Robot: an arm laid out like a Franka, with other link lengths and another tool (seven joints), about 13 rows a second.
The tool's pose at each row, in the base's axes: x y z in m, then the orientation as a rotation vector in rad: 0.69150, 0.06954, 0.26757, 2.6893, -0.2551, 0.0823; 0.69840, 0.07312, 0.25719, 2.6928, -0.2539, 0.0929; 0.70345, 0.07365, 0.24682, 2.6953, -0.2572, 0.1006; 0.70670, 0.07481, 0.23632, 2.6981, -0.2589, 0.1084; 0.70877, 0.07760, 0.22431, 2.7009, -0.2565, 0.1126; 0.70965, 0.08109, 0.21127, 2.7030, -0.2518, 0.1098; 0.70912, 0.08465, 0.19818, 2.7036, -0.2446, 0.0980; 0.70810, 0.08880, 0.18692, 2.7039, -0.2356, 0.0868; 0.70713, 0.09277, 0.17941, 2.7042, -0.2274, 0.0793; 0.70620, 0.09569, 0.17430, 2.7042, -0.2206, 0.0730; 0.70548, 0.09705, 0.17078, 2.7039, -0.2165, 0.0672; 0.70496, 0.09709, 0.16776, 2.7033, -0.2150, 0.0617; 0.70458, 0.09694, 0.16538, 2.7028, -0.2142, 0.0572; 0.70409, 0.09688, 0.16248, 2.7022, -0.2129, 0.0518; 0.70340, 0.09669, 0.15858, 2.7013, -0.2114, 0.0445; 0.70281, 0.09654, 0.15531, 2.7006, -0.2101, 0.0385
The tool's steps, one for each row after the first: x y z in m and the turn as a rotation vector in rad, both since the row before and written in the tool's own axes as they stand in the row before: 0.00516, -0.00884, 0.00797, 0.0044, 0.0072, 0.0007; 0.00378, -0.00573, 0.00928, 0.0034, 0.0046, 0.0034; 0.00184, -0.00597, 0.00912, 0.0036, 0.0049, 0.0023; 0.00018, -0.00778, 0.00979, 0.0031, 0.0030, -0.0011; -0.00124, -0.00856, 0.01040, 0.0016, -0.0014, -0.0038; -0.00259, -0.00836, 0.01038, -0.0009, -0.0071, -0.0069; -0.00284, -0.00808, 0.00847, -0.0012, -0.0064, -0.0080; -0.00228, -0.00644, 0.00514, -0.0008, -0.0040, -0.0069; -0.00181, -0.00454, 0.00341, -0.0009, -0.0033, -0.0057; -0.00120, -0.00254, 0.00262, -0.0010, -0.0034, -0.0038; -0.00076, -0.00119, 0.00272, -0.0011, -0.0036, -0.0019; -0.00054, -0.00078, 0.00222, -0.0009, -0.0030, -0.0012; -0.00069, -0.00106, 0.00266, -0.0011, -0.0035, -0.0017; -0.00092, -0.00133, 0.00362, -0.0015, -0.0048, -0.0021; -0.00077, -0.00113, 0.00303, -0.0012, -0.0039, -0.0018
